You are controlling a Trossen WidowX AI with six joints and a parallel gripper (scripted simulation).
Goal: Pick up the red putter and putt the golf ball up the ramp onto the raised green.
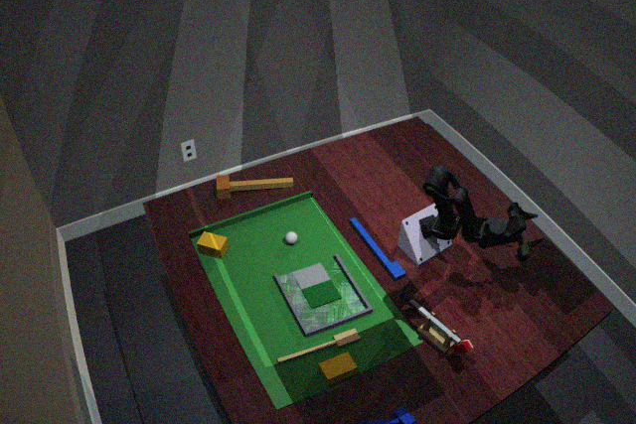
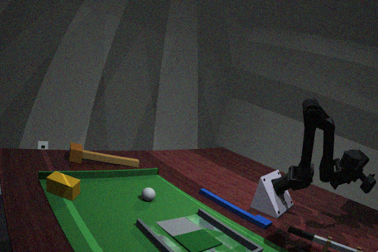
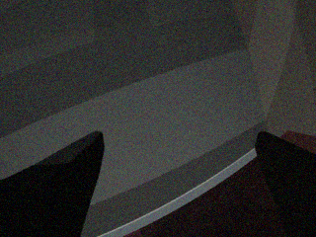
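Right now the small wooden stand is 44 cm ahead of my gripper tip, 18 cm below it and 5 cm to the left of it. Also, from my gripper tip: raised platform (66 cm ahead, 25 cm to the right, 20 cm below); golf ball (65 cm ahead, 51 cm to the right, 18 cm below); red putter (44 cm ahead, 15 cm below, 3 cm to the left).
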